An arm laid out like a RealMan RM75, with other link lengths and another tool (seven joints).
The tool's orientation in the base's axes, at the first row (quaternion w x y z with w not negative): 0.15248 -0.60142 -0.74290 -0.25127
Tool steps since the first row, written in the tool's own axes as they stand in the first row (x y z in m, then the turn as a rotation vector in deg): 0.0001 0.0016 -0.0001 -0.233 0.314 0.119; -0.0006 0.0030 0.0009 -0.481 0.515 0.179; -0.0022 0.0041 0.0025 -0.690 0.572 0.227; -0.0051 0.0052 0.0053 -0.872 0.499 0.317; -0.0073 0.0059 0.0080 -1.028 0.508 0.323; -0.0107 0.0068 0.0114 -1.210 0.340 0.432; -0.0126 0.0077 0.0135 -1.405 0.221 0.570; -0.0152 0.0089 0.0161 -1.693 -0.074 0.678; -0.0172 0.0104 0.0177 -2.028 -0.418 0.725; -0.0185 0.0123 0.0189 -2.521 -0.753 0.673; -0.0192 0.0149 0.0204 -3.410 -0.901 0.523; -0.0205 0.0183 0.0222 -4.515 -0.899 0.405
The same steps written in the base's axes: 0.0015 0.0003 0.0004 0.367 -0.077 -0.162; 0.0031 0.0005 -0.0005 0.624 -0.216 -0.305; 0.0047 0.0002 -0.0025 0.731 -0.351 -0.444; 0.0066 -0.0004 -0.0061 0.709 -0.461 -0.629; 0.0080 -0.0006 -0.0094 0.754 -0.584 -0.714; 0.0099 -0.0014 -0.0138 0.641 -0.697 -0.933; 0.0114 -0.0016 -0.0164 0.581 -0.797 -1.173; 0.0134 -0.0021 -0.0197 0.369 -1.017 -1.470; 0.0154 -0.0026 -0.0218 0.116 -1.316 -1.752; 0.0176 -0.0027 -0.0231 -0.100 -1.798 -2.033; 0.0204 -0.0021 -0.0242 -0.050 -2.630 -2.407; 0.0242 -0.0016 -0.0257 0.197 -3.598 -2.893
